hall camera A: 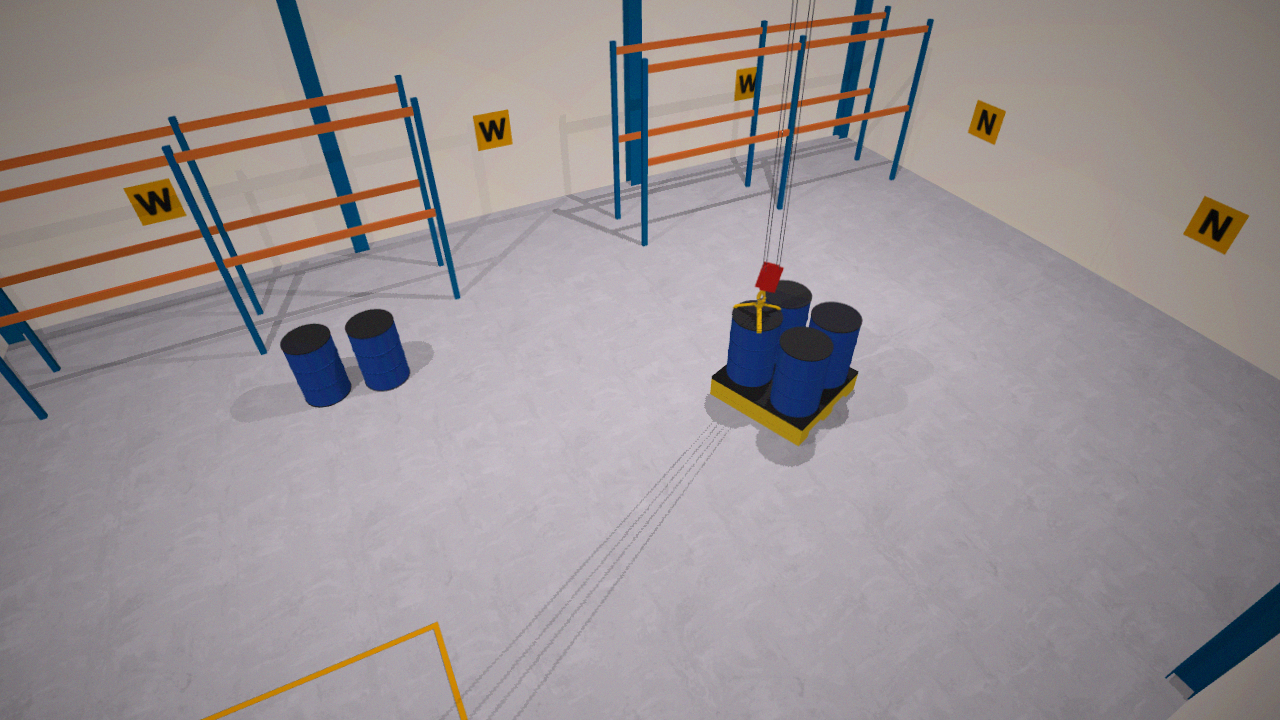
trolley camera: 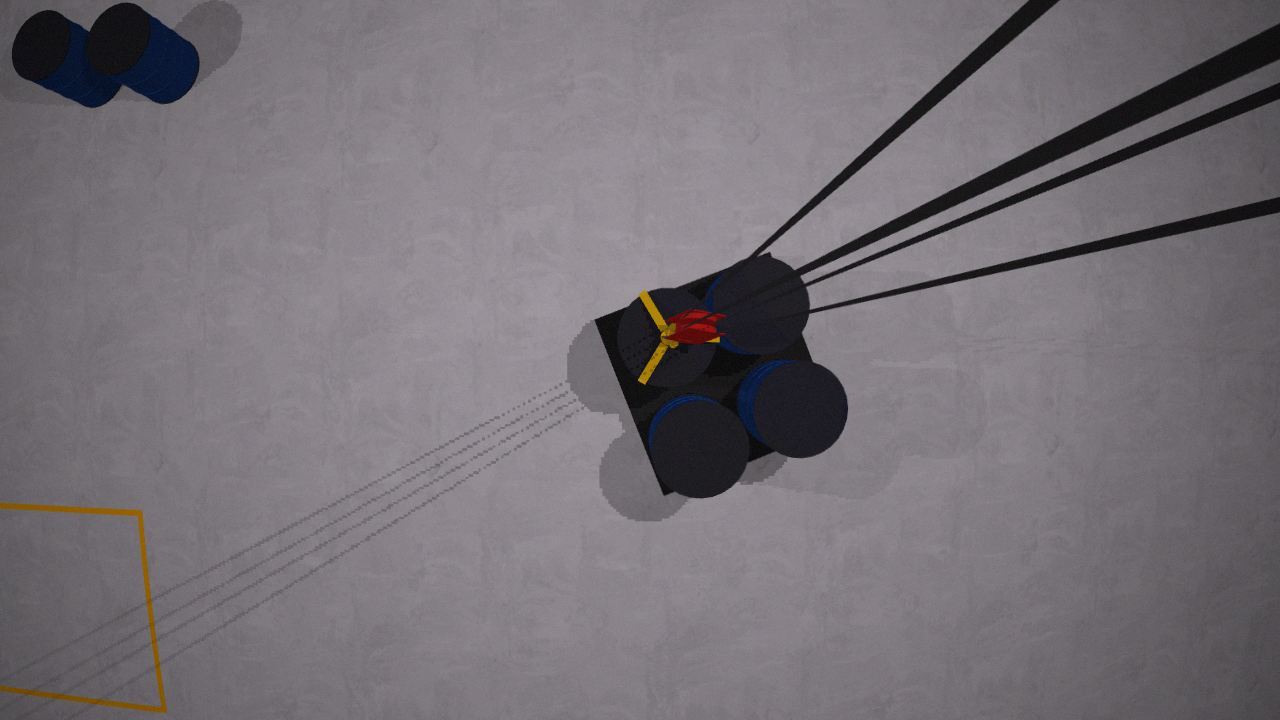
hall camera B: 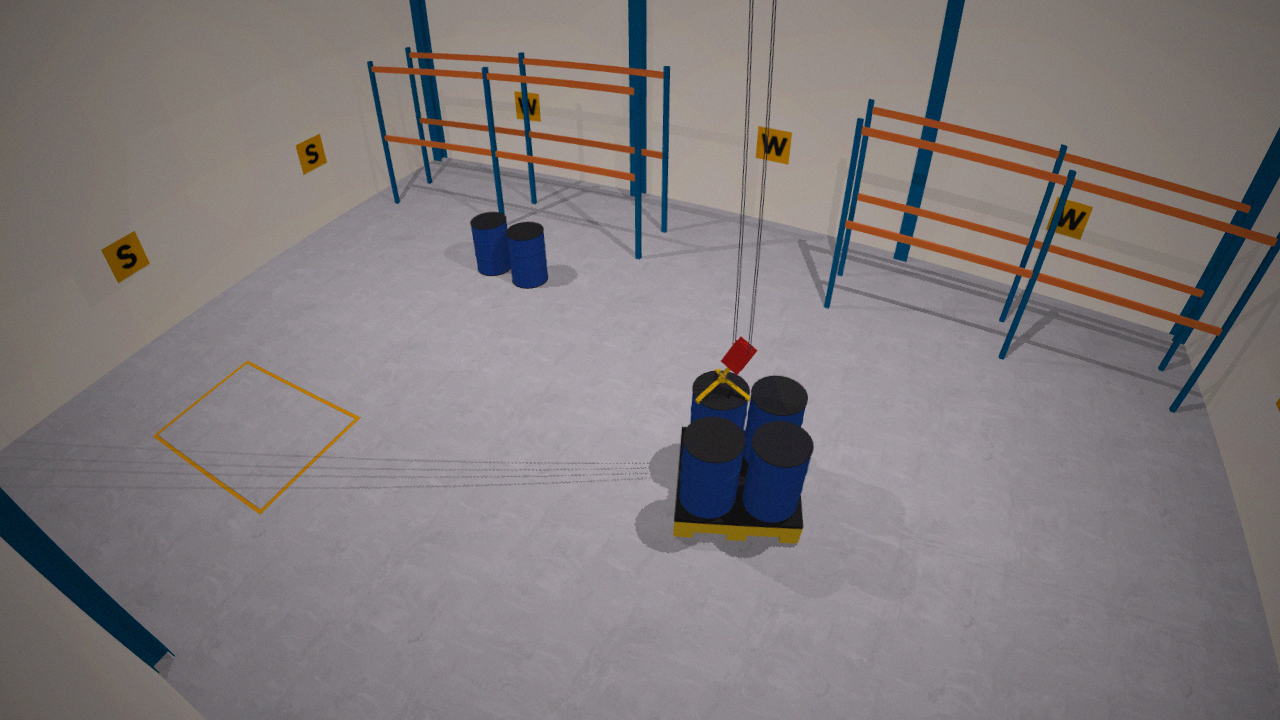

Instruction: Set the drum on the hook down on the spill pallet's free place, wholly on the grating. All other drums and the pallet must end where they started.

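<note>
The blue drum on the hook (hall camera A: 750, 360) (hall camera B: 718, 417) (trolley camera: 637, 342) stands upright on the spill pallet (hall camera A: 760, 412) (hall camera B: 707, 530) (trolley camera: 637, 402), at the corner on the left in the trolley view. My yellow three-armed gripper (hall camera A: 758, 313) (hall camera B: 723, 390) (trolley camera: 668, 337) is shut on this drum, its arms reaching the rim. The red hook block (hall camera A: 768, 277) (hall camera B: 739, 355) (trolley camera: 693, 326) leans to one side above it. The other pallet drums (hall camera A: 801, 380) (hall camera B: 776, 479) (trolley camera: 799, 408) stand upright close by. The drum's foot is partly hidden in hall camera B.
Two blue drums (hall camera A: 315, 371) (hall camera B: 528, 259) (trolley camera: 120, 40) stand on the floor near a storage rack (hall camera A: 215, 250) (hall camera B: 638, 223). Another rack (hall camera A: 644, 152) (hall camera B: 1038, 259) stands along the W wall. A yellow outline (hall camera A: 322, 673) (hall camera B: 303, 390) (trolley camera: 152, 608) marks the floor.
</note>
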